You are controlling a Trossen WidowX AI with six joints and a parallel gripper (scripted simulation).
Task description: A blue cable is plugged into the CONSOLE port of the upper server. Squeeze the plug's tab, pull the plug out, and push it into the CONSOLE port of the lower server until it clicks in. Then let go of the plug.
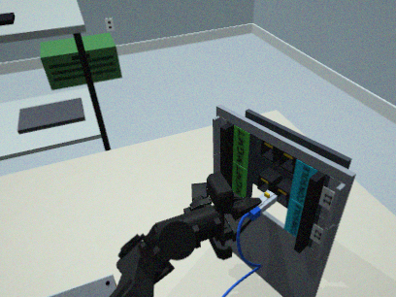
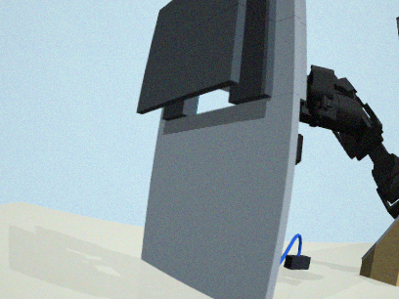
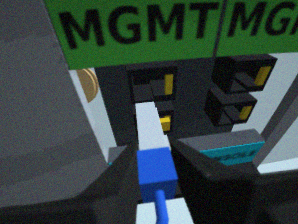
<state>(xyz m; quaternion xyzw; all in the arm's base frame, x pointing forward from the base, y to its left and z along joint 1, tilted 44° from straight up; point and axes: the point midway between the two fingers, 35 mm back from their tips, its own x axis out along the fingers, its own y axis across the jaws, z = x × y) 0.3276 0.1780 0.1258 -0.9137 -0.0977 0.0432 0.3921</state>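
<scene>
Now: the blue plug right at my gripper tip. Round my gripper tip: small black block 18 cm behind, 16 cm to the right, 25 cm below.
</scene>
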